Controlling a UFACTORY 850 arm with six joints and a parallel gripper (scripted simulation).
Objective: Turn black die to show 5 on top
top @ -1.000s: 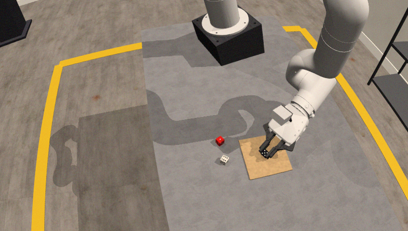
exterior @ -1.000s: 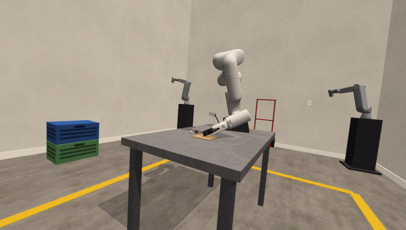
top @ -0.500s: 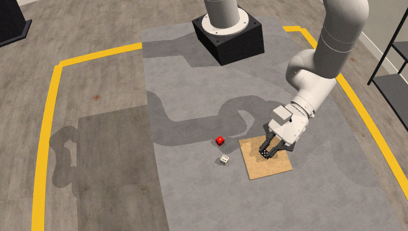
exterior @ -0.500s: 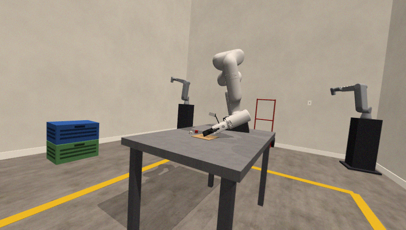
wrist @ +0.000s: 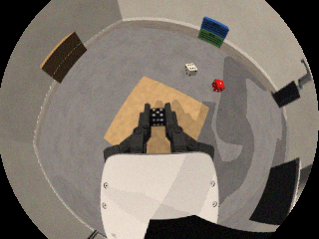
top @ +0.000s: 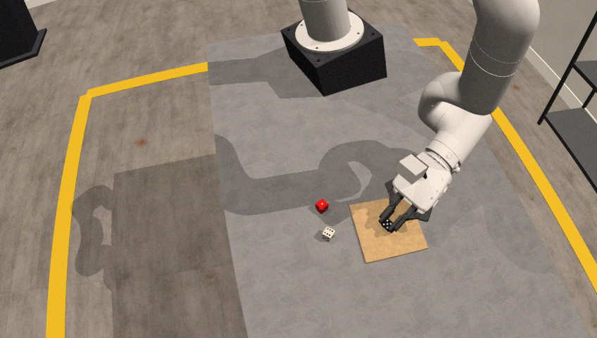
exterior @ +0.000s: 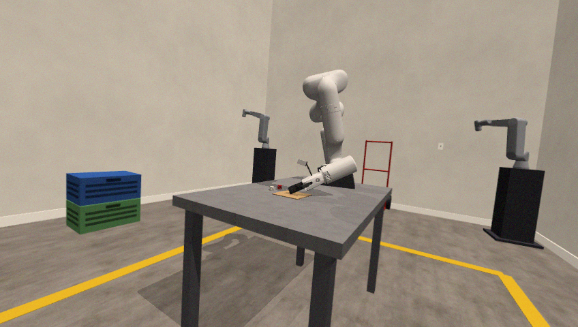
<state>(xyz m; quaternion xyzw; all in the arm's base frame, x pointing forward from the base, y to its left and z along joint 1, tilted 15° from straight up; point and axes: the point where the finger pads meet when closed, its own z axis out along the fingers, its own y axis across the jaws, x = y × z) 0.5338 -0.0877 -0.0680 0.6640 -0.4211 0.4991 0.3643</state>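
The mat is 30 mm below my hand. From my hand the other things lie so: white die (20 mm behind, 130 mm to the right, 20 mm below); black die (10 mm to the right, 10 mm below); red die (90 mm behind, 120 mm to the right, 20 mm below).
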